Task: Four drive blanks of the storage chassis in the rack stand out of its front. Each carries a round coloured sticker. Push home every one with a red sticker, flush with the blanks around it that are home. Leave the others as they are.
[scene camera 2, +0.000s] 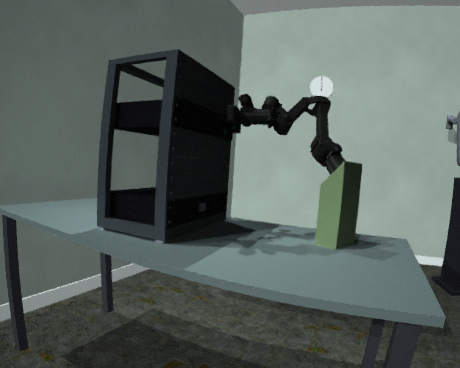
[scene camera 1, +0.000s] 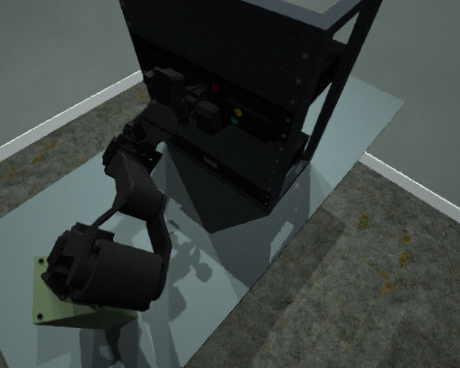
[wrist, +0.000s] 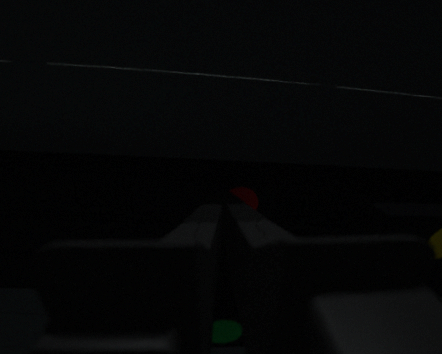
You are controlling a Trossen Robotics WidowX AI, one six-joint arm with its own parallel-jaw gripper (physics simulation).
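A red sticker [scene camera 1: 214, 87] [wrist: 245, 197] marks a drive blank in the dark chassis front. My gripper [scene camera 1: 206, 89] [wrist: 221, 199] is shut and empty, its tips at the red-stickered blank; they cover the sticker's lower left in the wrist view. It is too dark to tell contact or how far that blank stands out. A yellow sticker [scene camera 1: 238, 112] [wrist: 436, 245] is to the right. In scene camera 1 a green sticker [scene camera 1: 234, 121] is just below the yellow one. In the wrist view a green sticker [wrist: 226, 331] shows below the fingers; I cannot tell if it is the same one.
The black rack [scene camera 1: 320, 22] [scene camera 2: 171, 150] stands on the pale table [scene camera 1: 210, 320] [scene camera 2: 280, 272]. A dark panel [wrist: 220, 120] lies above the chassis opening. A lower unit with a light label [scene camera 1: 210, 161] [scene camera 2: 202, 207] is near the rack's foot. The arm stands on a green pedestal [scene camera 1: 85, 320] [scene camera 2: 332, 212].
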